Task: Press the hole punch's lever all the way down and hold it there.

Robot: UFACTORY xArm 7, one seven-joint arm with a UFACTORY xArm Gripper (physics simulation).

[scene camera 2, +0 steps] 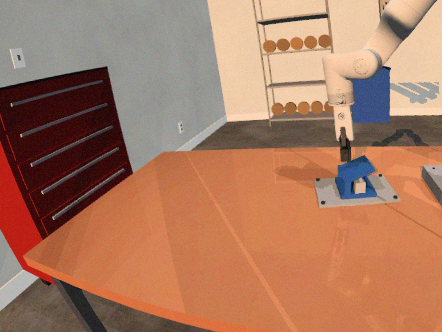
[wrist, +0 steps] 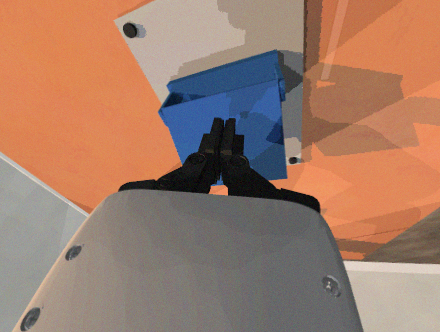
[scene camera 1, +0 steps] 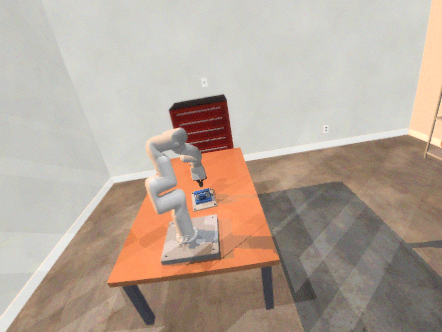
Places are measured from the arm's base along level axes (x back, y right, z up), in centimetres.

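Where they show: gripper, fingertip midpoint: [scene camera 2: 346, 160] [wrist: 225, 133] [scene camera 1: 201, 186]; arm's base, origin of the base link: [scene camera 1: 187, 235].
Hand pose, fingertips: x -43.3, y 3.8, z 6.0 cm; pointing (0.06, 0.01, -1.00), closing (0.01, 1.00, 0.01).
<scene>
Things, the pixels of their top centre, and the offset from my fingertips. "spot": a spot on its surface instead. Level surfaces: height alone.
- blue hole punch, surface spot: [scene camera 2: 347, 189] spot: dz -5.7, dx +0.9, dy -6.9 cm
- light grey plate, middle of its top: [wrist: 230, 111] [scene camera 2: 354, 187] [scene camera 1: 203, 198] dz -8.4, dx +2.9, dy -0.2 cm
- orange table, its level: dz -9.6 cm
The blue hole punch [scene camera 1: 203, 196] [scene camera 2: 347, 189] stands on a light grey plate [scene camera 1: 204, 206] [scene camera 2: 330, 198] [wrist: 170, 45] with dark bolts at its corners. Its lever [scene camera 2: 356, 168] [wrist: 200, 115] is a blue slab that slopes, raised toward the right in the second scene view. A small pale block shows under the lever in that view. My gripper [scene camera 1: 201, 185] [scene camera 2: 345, 159] [wrist: 225, 133] is shut and empty, pointing down. In the second scene view its tips are close above the lever's lower left part; whether they touch it I cannot tell.
The orange table [scene camera 1: 240, 220] [scene camera 2: 225, 240] carries the punch and the arm's grey base plate [scene camera 1: 200, 252] [scene camera 2: 434, 181]. A red drawer cabinet [scene camera 1: 202, 122] [scene camera 2: 65, 135] stands past the table's end. A shelf rack [scene camera 2: 300, 85] and a blue bin [scene camera 2: 372, 100] stand in the background.
</scene>
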